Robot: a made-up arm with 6 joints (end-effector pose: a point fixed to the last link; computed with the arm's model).
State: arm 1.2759 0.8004 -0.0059 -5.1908 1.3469 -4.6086
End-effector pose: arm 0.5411 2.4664 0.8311 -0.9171 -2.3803 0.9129
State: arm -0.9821 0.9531 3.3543 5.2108 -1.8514 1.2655
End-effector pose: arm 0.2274 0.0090 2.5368 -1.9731 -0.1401 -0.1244
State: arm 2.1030 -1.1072 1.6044 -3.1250 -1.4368 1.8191
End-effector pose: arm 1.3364 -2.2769 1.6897 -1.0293 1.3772 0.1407
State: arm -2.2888 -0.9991 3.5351 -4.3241 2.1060 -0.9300
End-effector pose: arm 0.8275 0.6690 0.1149 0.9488 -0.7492 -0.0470
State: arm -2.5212 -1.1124 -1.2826 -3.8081 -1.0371 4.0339
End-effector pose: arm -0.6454 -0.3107 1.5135 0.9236 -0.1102 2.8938
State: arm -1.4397 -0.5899 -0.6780 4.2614 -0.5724 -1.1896
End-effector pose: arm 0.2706 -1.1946 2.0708 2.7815 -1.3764 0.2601
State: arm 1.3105 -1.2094 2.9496 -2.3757 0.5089 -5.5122
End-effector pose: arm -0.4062 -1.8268 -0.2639 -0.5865 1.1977 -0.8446
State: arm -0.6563 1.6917 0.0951 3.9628 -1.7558 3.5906
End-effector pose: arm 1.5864 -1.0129 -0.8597 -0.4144 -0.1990 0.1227
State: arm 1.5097 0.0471 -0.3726 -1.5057 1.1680 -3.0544
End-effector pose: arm 0.3247 1.8494 1.7196 -2.0628 -0.2812 0.3132
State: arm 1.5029 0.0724 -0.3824 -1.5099 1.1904 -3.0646
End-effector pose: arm 0.3401 1.8594 1.6630 -2.0891 -0.2476 0.2994
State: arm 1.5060 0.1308 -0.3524 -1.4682 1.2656 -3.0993
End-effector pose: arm 0.3428 1.9131 1.6263 -2.0966 -0.2337 0.2073
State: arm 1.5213 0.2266 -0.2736 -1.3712 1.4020 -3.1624
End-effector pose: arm 0.3226 2.0197 1.6113 -2.0601 -0.2575 0.0248
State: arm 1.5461 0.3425 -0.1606 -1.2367 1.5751 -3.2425
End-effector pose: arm 0.2706 2.1556 1.6087 -1.9561 -0.3230 -0.2039
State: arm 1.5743 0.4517 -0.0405 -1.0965 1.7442 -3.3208
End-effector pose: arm 0.1935 2.2827 1.6112 -1.7970 -0.4092 -0.4115
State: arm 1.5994 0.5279 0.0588 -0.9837 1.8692 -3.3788
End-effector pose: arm 0.1153 2.3700 1.6264 -1.6356 -0.4829 -0.5512
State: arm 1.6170 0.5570 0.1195 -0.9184 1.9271 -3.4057
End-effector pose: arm 0.0601 2.4081 1.6668 -1.5272 -0.5248 -0.6138
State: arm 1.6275 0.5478 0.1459 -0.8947 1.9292 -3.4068
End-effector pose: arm 0.0315 2.4090 1.7303 -1.4791 -0.5398 -0.6218
